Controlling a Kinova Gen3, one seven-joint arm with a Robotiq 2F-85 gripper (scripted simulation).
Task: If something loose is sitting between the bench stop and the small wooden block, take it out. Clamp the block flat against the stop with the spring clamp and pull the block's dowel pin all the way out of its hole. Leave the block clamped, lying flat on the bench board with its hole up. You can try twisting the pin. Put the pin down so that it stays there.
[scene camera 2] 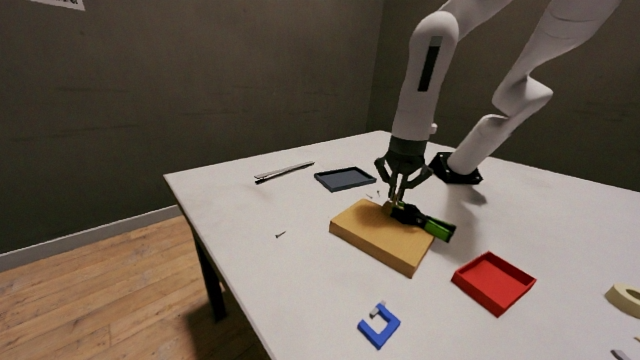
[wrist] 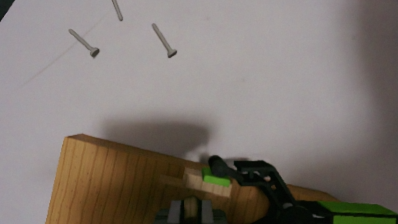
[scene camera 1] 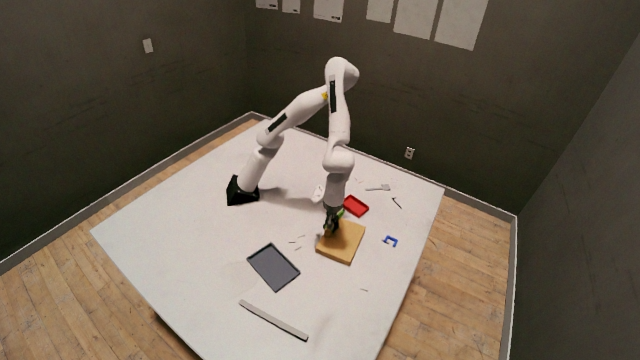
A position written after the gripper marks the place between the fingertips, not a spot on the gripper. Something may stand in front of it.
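The gripper (scene camera 2: 394, 200). Tan bench board (scene camera 2: 402, 247), (wrist: 93, 173), (scene camera 1: 340, 246). Grey tray (scene camera 1: 276, 268), (scene camera 2: 336, 180). Red tray (scene camera 2: 488, 279); out of frame in the wrist view. Small wooden block (wrist: 169, 188).
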